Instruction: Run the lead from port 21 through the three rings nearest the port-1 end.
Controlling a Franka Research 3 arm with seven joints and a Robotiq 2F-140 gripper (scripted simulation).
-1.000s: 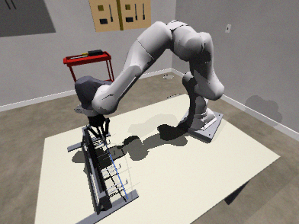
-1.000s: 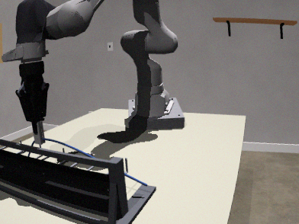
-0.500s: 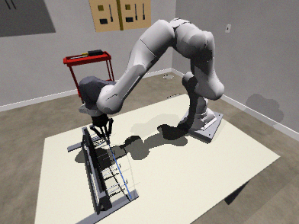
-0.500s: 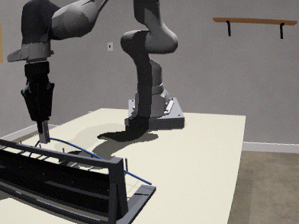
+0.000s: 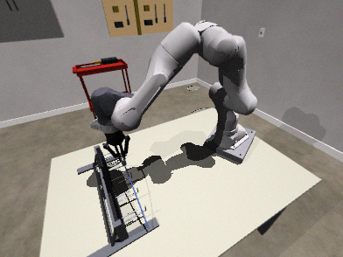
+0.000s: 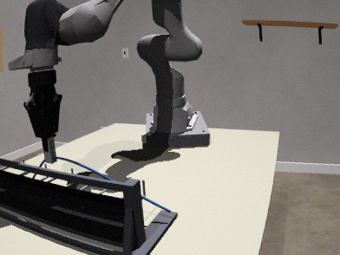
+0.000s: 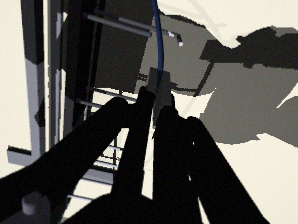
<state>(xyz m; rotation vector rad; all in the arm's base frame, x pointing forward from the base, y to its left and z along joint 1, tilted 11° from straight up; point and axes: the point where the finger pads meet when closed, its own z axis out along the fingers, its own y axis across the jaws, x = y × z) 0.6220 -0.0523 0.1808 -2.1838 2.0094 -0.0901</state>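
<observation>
Right now the dark rack is 10 cm ahead of my hand, 7 cm to the left of it and 8 cm below it.
</observation>
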